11 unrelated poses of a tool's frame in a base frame.
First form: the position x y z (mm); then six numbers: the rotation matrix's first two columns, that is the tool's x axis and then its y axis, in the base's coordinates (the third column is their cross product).
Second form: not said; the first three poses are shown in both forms.
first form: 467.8 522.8 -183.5 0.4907 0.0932 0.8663 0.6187 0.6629 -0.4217
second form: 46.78 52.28 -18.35 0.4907 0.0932 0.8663 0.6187 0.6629 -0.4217
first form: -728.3 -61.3 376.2 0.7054 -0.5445 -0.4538 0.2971 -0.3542 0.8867
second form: -72.83 -6.13 37.62 0.7054 -0.5445 -0.4538 0.2971 -0.3542 0.8867
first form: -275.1 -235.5 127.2 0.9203 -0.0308 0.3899 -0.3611 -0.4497 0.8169
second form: -27.51 -23.55 12.72 0.9203 -0.0308 0.3899 -0.3611 -0.4497 0.8169
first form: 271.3 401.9 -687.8 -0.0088 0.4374 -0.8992 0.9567 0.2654 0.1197
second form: 27.13 40.19 -68.78 -0.0088 0.4374 -0.8992 0.9567 0.2654 0.1197
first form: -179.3 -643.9 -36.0 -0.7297 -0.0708 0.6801 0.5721 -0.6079 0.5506
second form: -17.93 -64.39 -3.60 -0.7297 -0.0708 0.6801 0.5721 -0.6079 0.5506
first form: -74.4 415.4 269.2 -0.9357 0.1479 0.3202 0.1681 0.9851 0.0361
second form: -7.44 41.54 26.92 -0.9357 0.1479 0.3202 0.1681 0.9851 0.0361
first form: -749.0 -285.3 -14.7 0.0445 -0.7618 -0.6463 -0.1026 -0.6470 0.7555
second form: -74.90 -28.53 -1.47 0.0445 -0.7618 -0.6463 -0.1026 -0.6470 0.7555
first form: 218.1 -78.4 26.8 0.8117 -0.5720 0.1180 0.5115 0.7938 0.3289
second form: 21.81 -7.84 2.68 0.8117 -0.5720 0.1180 0.5115 0.7938 0.3289
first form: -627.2 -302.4 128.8 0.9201 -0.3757 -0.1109 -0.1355 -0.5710 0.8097
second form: -62.72 -30.24 12.88 0.9201 -0.3757 -0.1109 -0.1355 -0.5710 0.8097
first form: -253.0 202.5 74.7 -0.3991 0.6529 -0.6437 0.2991 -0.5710 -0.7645
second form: -25.30 20.25 7.47 -0.3991 0.6529 -0.6437 0.2991 -0.5710 -0.7645
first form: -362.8 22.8 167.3 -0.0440 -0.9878 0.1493 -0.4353 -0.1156 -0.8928
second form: -36.28 2.28 16.73 -0.0440 -0.9878 0.1493 -0.4353 -0.1156 -0.8928
